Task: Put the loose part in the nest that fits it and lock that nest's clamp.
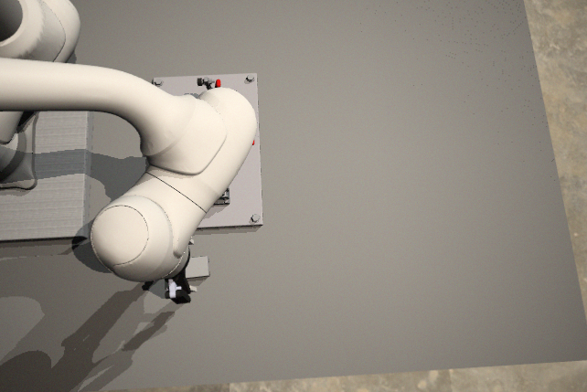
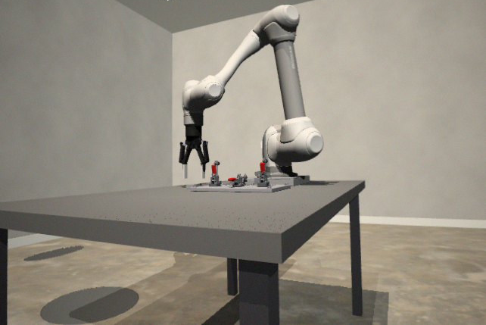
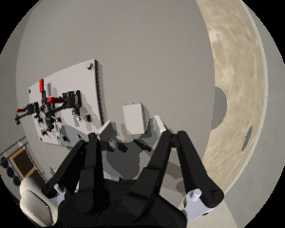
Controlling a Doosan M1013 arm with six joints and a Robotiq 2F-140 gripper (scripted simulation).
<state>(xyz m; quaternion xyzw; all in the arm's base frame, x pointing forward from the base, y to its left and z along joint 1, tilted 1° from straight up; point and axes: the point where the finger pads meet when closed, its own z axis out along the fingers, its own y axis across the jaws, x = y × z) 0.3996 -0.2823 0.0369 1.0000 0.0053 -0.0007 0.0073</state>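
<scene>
The flat grey part lies 60 mm below my hand. The rest, counted from my hand: toggle clamp (70 mm ahead, 140 mm to the left, 10 mm below); then light grey fixture plate (40 mm ahead, 260 mm to the left, 60 mm below).
</scene>
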